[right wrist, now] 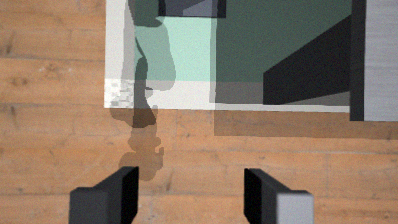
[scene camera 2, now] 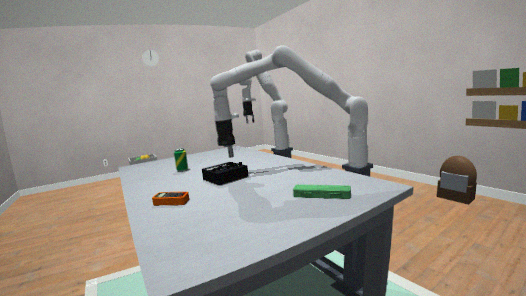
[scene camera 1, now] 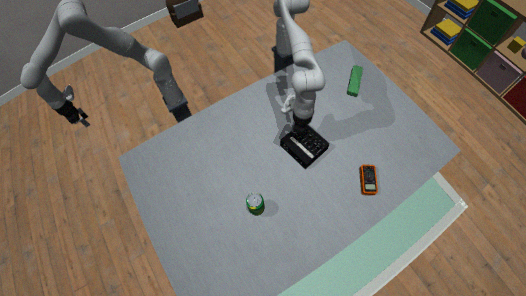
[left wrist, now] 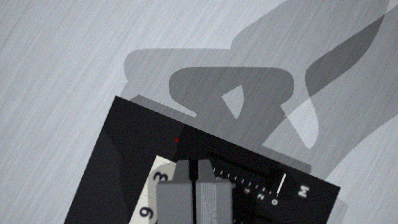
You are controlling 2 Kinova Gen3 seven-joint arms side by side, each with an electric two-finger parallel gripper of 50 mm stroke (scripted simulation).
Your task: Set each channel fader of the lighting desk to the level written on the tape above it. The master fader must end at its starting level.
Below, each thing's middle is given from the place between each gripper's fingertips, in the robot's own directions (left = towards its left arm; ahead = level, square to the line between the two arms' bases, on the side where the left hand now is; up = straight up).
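Green block (scene camera 2: 306, 191): 130 mm behind my left hand, 480 mm to the left of it, 90 mm below it.
My right hand: 39 cm short of the green block, 130 cm to the right of it, 17 cm above it.
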